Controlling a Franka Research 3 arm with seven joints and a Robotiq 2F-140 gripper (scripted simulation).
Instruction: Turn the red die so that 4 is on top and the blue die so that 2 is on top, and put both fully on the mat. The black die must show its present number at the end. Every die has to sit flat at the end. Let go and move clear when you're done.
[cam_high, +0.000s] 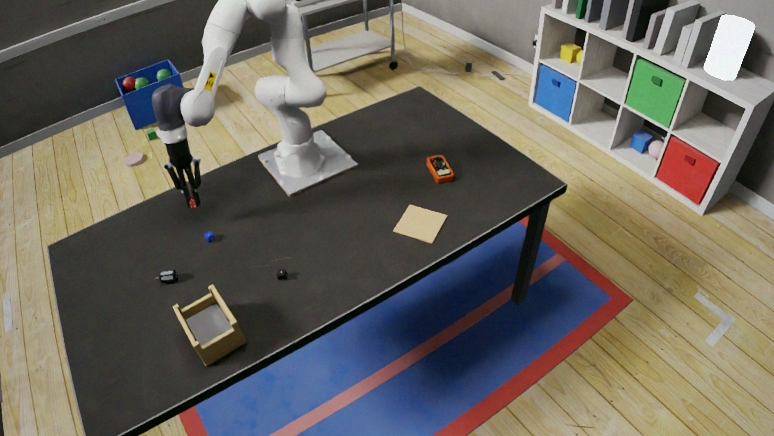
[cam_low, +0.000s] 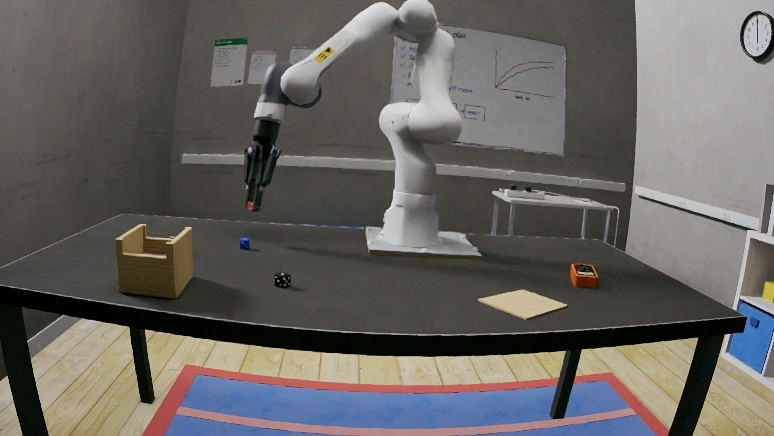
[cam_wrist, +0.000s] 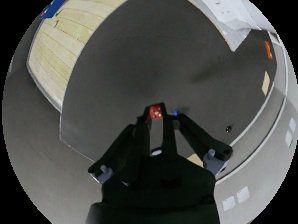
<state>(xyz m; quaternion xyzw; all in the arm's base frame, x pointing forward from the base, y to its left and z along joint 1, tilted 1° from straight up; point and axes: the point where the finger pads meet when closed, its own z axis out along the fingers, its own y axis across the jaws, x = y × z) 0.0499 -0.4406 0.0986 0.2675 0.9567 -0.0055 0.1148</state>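
Now: hand 20 mm above the red die. From my hand the other things lie so: dark object 200 mm ahead, 190 mm to the right, 100 mm below; black die 410 mm ahead, 150 mm to the left, 110 mm below; blue die 110 mm ahead, 110 mm below.
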